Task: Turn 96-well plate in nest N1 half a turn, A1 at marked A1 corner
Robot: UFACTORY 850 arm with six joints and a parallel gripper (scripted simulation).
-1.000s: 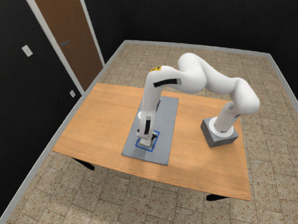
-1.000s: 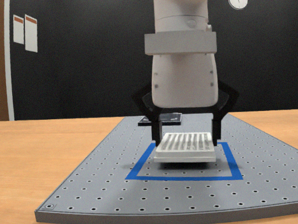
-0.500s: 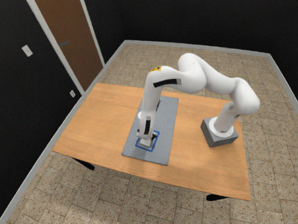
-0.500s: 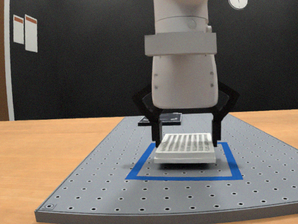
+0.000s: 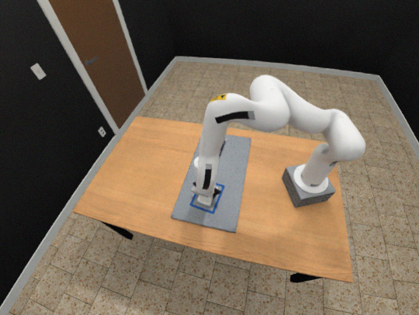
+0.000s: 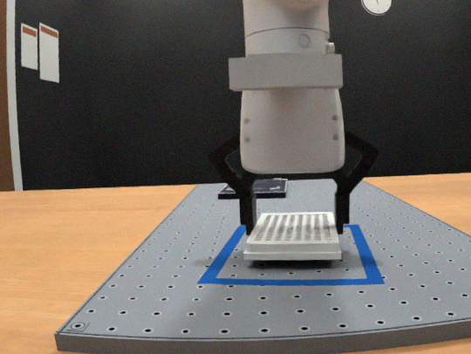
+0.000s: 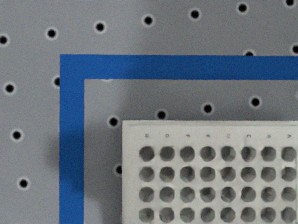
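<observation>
Right now my hand is 1 cm above the white 96-well plate. The rest, counted from my hand: plate nest N1: 3 cm behind, 38 cm to the right, 2 cm below.
</observation>
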